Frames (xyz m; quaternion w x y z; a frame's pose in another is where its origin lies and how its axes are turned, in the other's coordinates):
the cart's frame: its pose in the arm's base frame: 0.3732 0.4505 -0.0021 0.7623 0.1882 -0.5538 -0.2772
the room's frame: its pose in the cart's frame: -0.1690 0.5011 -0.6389 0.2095 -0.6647 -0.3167 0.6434
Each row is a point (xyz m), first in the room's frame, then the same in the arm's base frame.
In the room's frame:
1: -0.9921 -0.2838 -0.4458
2: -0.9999 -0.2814 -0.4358
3: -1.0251 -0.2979 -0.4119
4: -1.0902 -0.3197 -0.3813
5: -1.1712 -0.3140 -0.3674
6: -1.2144 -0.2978 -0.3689
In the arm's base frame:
1: 0.1548 0.3532 0.3307
2: 0.1479 0.3526 0.3199
3: 0.1140 0.3624 0.3046
4: 0.0431 0.3577 0.2801
5: -0.0233 0.3175 0.2524
6: -0.0501 0.2827 0.2382

